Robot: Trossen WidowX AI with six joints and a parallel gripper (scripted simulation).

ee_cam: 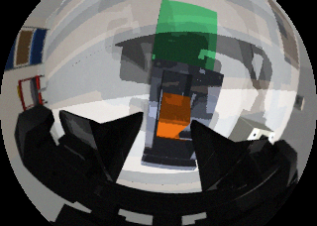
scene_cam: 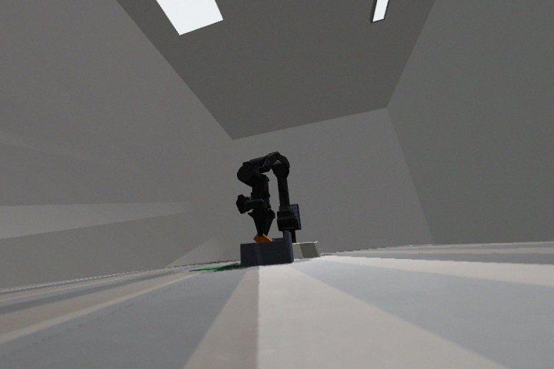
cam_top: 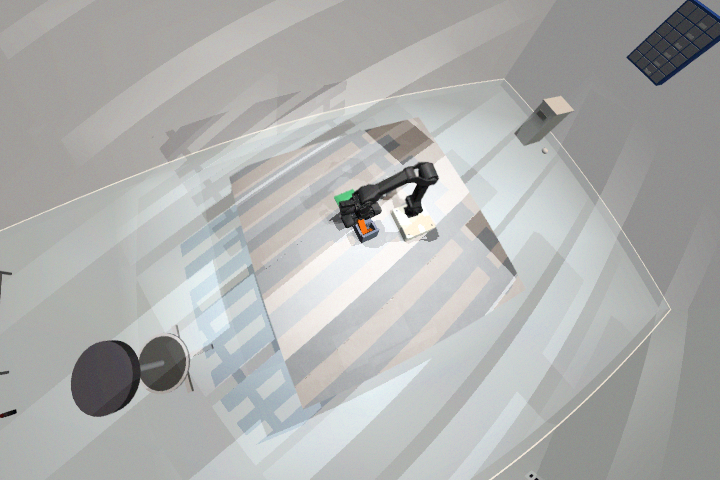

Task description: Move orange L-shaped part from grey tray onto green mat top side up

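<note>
My gripper tip is now 2 cm past the orange L-shaped part, 3 cm to the right of it and 4 cm above it. From my gripper tip the other things lie so: green mat 15 cm to the right, 9 cm below.
</note>
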